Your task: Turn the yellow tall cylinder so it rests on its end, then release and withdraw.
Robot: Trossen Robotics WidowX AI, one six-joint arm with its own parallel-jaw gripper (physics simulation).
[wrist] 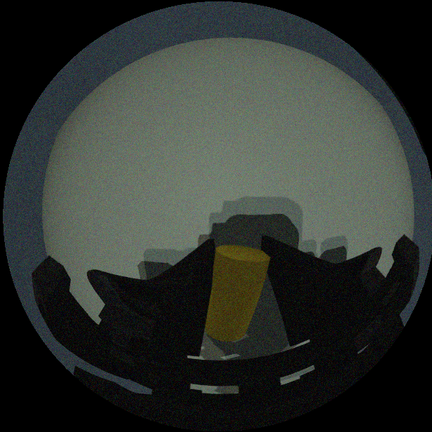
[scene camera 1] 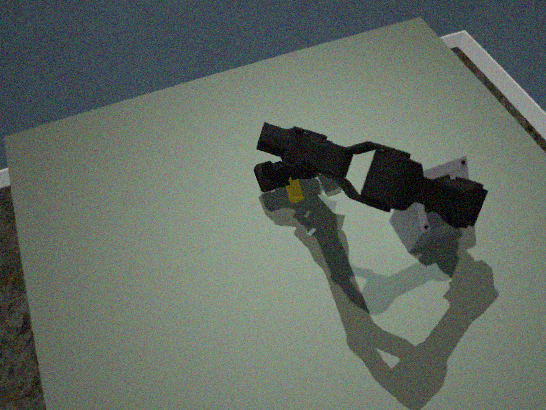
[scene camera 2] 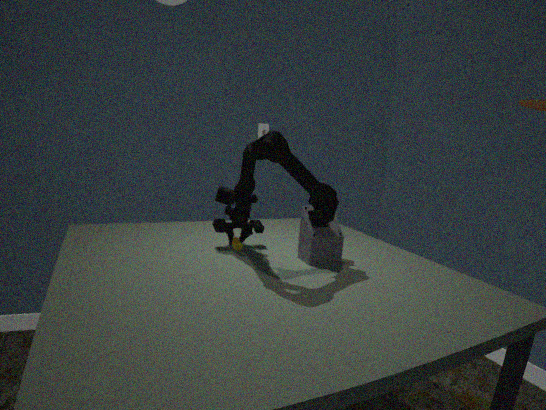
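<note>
The yellow tall cylinder (scene camera 1: 295, 191) (scene camera 2: 237, 244) (wrist: 236, 295) lies on its side at the table surface, with one round end towards scene camera 2. In the wrist view it runs lengthwise between the fingers, slightly slanted. My gripper (scene camera 2: 237, 240) (wrist: 237, 243) points down and is shut on the cylinder, with one dark finger against each side. In scene camera 1 the arm covers part of the cylinder and the fingertips are hard to make out.
The pale table (scene camera 1: 150, 250) (scene camera 2: 150, 325) carries the arm's grey base block (scene camera 1: 411, 230) (scene camera 2: 320, 245) to the right of the gripper. The arm's shadows fall across the table around the cylinder and the base. The table's far edge lies behind the gripper.
</note>
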